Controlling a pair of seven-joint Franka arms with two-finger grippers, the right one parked.
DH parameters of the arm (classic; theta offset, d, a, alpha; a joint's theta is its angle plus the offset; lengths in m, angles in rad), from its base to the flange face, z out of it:
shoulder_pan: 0 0.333 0 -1.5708
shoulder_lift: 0 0 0 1.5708
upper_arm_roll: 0 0.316 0.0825 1.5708
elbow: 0 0 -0.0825 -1.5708
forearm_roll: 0 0.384 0 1.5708
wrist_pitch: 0 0 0.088 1.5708
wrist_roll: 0 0.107 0 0
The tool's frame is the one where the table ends.
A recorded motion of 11 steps. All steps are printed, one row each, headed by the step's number.
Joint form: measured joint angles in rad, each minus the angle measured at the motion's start. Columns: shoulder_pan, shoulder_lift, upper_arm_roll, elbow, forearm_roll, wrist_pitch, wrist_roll.
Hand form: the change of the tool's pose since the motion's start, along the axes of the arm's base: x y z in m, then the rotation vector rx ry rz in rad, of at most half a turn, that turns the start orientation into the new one. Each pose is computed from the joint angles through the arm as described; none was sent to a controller.
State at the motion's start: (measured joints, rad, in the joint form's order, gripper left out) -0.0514 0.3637 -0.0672 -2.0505 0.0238 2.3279 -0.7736
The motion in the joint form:
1: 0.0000 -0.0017 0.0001 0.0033 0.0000 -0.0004 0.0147
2: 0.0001 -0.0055 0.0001 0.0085 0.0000 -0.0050 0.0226
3: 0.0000 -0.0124 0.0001 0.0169 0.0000 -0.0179 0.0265
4: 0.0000 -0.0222 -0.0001 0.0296 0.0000 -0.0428 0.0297
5: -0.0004 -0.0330 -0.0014 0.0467 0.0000 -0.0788 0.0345
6: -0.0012 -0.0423 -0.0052 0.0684 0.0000 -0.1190 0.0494
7: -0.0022 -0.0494 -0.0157 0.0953 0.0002 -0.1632 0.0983
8: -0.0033 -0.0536 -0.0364 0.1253 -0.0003 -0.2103 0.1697
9: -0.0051 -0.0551 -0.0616 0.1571 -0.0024 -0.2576 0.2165
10: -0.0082 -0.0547 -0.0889 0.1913 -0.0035 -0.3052 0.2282
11: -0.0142 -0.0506 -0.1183 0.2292 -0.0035 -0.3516 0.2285
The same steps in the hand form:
1: 0.0012 0.0000 0.0023 -0.0016 -0.0045 -0.0145
2: 0.0028 -0.0001 0.0062 -0.0024 -0.0089 -0.0222
3: 0.0046 -0.0002 0.0126 -0.0023 -0.0113 -0.0261
4: 0.0066 -0.0004 0.0215 -0.0013 -0.0090 -0.0293
5: 0.0086 -0.0014 0.0321 -0.0001 -0.0010 -0.0355
6: 0.0109 -0.0040 0.0436 -0.0004 0.0081 -0.0545
7: 0.0134 -0.0107 0.0559 -0.0059 0.0185 -0.1139
8: 0.0150 -0.0233 0.0679 -0.0175 0.0317 -0.2050
9: 0.0159 -0.0389 0.0795 -0.0298 0.0457 -0.2758
10: 0.0163 -0.0564 0.0913 -0.0384 0.0594 -0.3156
11: 0.0161 -0.0767 0.1030 -0.0458 0.0718 -0.3495

